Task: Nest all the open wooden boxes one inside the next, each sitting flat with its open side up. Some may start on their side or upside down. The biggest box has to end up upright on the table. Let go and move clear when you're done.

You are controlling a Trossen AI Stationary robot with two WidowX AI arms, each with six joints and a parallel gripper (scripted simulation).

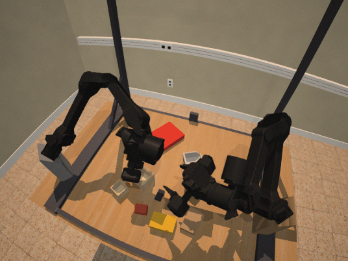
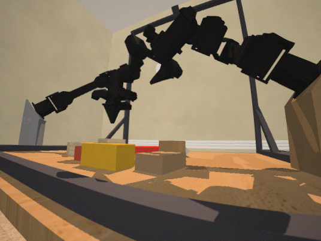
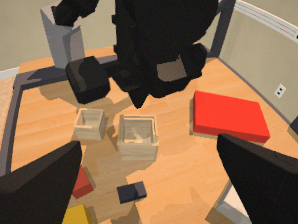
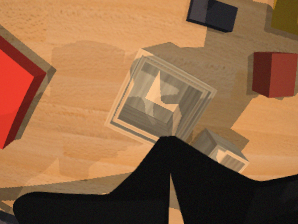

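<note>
Right now my right hand is 14 cm above the small wooden box, 8 cm to the left of it and 8 cm short of it. The rest, counted from my right hand: small red block: 14 cm ahead, 13 cm below, 4 cm to the left; small dark block: 14 cm below, 9 cm to the left, 5 cm ahead; grey-white open box: 21 cm to the left, 14 cm behind, 13 cm below.
</note>
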